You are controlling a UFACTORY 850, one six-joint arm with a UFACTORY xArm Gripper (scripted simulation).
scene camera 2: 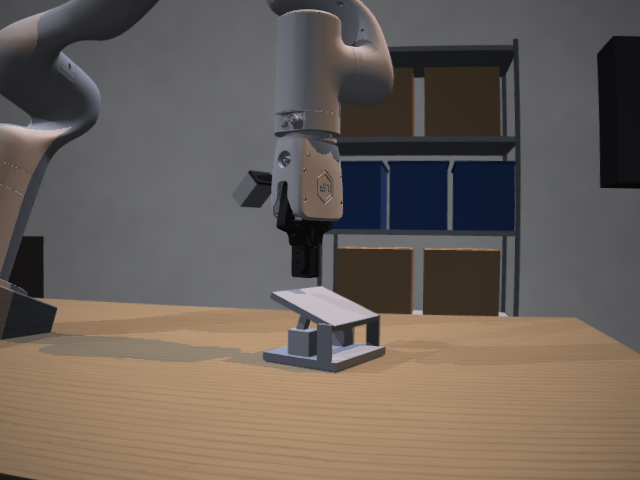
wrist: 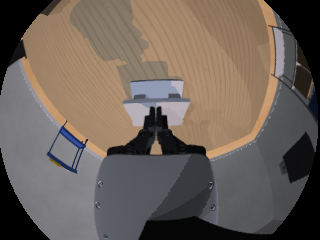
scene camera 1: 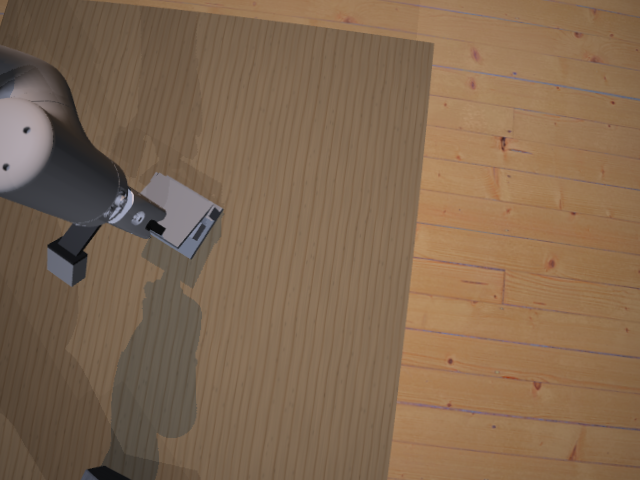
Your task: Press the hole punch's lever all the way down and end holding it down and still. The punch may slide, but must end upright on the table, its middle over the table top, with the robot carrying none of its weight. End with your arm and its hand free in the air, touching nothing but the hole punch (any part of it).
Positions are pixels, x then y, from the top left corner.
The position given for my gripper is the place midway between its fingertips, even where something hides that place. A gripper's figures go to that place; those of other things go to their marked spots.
Scene:
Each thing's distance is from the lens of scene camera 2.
my gripper [scene camera 2: 305, 277]: 0.76 m
grey hole punch [scene camera 2: 321, 349]: 0.68 m

